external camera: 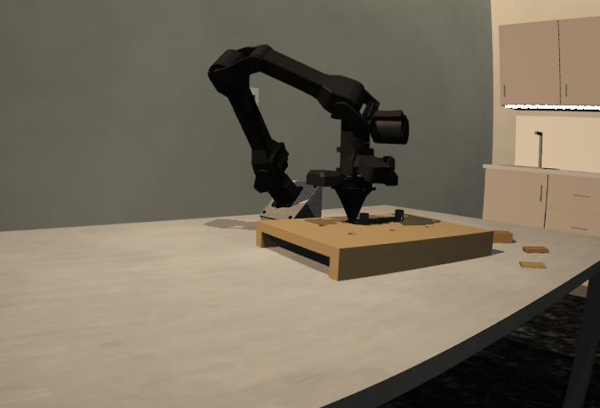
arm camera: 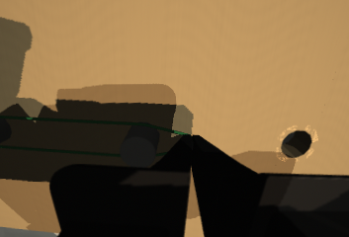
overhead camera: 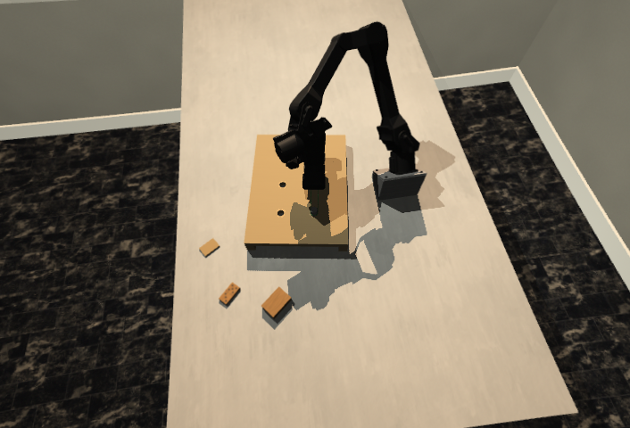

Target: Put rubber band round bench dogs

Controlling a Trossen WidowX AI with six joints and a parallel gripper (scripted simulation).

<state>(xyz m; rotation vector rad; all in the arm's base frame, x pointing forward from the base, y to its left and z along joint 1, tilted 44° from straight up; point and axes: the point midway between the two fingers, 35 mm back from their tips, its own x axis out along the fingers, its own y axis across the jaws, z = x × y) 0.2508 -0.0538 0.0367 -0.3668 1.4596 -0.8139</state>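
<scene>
My hand is 50 mm short of the wooden board, 20 mm to the right of it and 60 mm above it.
</scene>
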